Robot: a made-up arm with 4 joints.
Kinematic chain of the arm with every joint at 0, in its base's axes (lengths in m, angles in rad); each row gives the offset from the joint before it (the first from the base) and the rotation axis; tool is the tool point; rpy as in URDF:
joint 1: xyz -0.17 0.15 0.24 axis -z
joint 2: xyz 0.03 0 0.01 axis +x
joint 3: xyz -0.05 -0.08 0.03 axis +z
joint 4: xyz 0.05 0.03 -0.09 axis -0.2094 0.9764 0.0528
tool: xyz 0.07 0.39 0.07 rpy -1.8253 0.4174 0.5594
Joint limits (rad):
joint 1: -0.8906..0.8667
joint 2: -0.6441..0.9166
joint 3: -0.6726..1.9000
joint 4: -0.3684..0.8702
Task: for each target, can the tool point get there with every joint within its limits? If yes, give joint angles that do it. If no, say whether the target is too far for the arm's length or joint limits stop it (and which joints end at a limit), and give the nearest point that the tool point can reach.
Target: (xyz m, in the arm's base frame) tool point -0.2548 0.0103 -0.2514
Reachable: no: joint limits stop it (at a limit: joint 1, joint 2, joint 4) | nearest point -0.4281 0.1290 -0.0441 | short by 0.295 m
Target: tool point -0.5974 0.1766 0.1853
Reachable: yes | joints -0.3579 0.2096 1.2673 0.7078
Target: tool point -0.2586 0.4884 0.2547
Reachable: yes | joints -0.7208 -0.1259 -0.1790 -0.2381
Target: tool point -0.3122 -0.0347 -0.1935
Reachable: no: joint limits stop it (at a limit: joint 1, joint 2, joint 4) | nearest point -0.4510 0.0547 -0.0224 | short by 0.238 m
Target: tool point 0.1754 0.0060 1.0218
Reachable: no: too far | nearest point 0.0329 0.1240 0.5293 | short by 0.526 m
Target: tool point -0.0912 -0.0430 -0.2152
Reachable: no: joint limits stop it (at a limit: joint 1, joint 2, joint 4) | nearest point 0.0925 0.0680 -0.0137 | short by 0.294 m
